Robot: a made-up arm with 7 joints.
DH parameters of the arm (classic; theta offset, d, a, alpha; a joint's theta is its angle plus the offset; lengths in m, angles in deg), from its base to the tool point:
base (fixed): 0 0 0 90
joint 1: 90 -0.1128 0 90
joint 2: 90 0 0 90
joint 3: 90 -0.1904 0 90
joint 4: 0 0 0 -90
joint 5: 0 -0.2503 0 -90
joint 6: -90 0 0 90
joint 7: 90 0 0 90
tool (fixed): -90 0 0 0
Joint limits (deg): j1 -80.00..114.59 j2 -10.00..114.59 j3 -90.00..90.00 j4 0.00..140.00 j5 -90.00..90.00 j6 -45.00..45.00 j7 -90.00..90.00
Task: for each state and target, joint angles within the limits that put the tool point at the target. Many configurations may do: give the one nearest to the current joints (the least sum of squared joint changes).
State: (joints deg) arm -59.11 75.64 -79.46 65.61 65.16 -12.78 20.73
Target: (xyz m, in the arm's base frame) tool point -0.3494 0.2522 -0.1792
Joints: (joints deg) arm -65.53 41.32 -83.20 38.37 65.16 -12.78 20.73
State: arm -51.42 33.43 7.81 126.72 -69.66 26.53 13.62
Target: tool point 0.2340 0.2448 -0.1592
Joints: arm -5.91 37.27 5.44 90.83 -69.66 26.53 13.62
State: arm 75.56 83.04 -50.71 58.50 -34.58 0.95 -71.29
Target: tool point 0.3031 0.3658 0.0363
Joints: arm 74.41 66.88 -53.98 52.29 -34.58 0.95 -71.29
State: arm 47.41 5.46 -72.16 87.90 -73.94 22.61 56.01
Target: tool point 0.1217 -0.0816 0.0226
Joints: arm 51.48 3.20 -64.80 118.71 -73.94 22.61 56.01
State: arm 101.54 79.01 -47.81 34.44 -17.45 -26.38 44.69
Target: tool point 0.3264 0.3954 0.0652
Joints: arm 94.04 47.60 -51.71 15.72 -17.45 -26.38 44.69
